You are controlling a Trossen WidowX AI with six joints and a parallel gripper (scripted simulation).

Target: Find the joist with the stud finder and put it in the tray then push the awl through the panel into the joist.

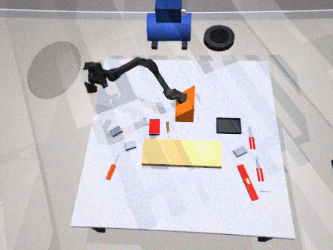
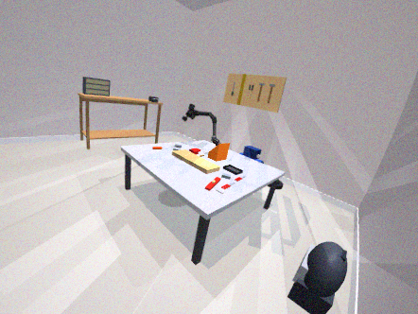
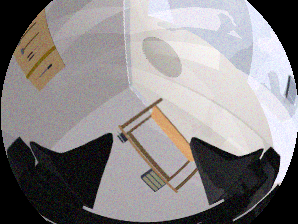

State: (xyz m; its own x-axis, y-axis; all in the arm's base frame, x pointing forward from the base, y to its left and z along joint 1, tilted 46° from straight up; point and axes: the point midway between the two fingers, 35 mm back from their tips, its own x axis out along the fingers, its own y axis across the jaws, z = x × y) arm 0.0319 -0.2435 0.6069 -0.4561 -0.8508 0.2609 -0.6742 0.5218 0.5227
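Now: gripper tip 440 mm to the right of the red stud finder, 340 mm above it and 160 mm short of it. Also, from my gripper tip: red level (1060 mm to the left, 510 mm ahead, 340 mm below); then black tray (950 mm to the left, 340 mm below, 120 mm ahead); then awl (540 mm to the left, 350 mm below, 180 mm ahead).
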